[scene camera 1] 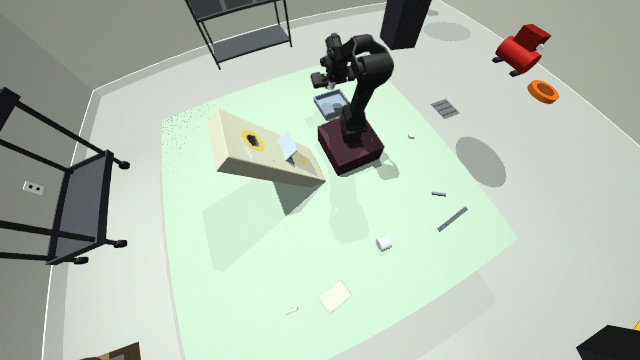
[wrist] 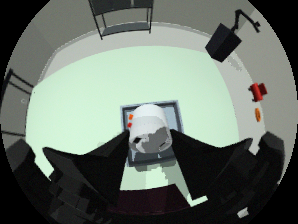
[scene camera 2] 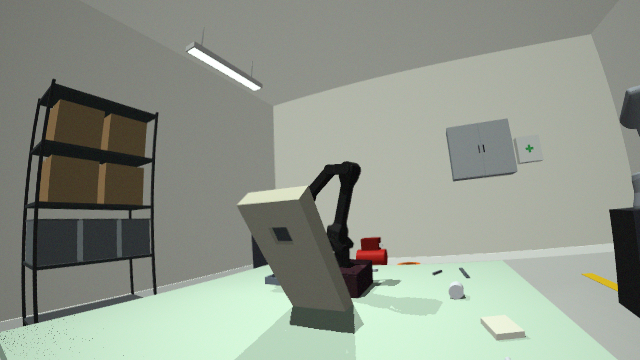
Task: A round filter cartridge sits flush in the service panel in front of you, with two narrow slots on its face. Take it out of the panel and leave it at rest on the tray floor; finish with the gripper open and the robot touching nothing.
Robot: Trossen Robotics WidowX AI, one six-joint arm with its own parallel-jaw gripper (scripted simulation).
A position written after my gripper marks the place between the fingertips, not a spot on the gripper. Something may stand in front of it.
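Observation:
I can see my gripper [wrist: 149, 133] here, along with a round filter cartridge [wrist: 149, 133] and a blue-grey tray [wrist: 172, 108]. Scene camera 2 doesn't show the round filter cartridge, since it's hidden there by a cream service panel.

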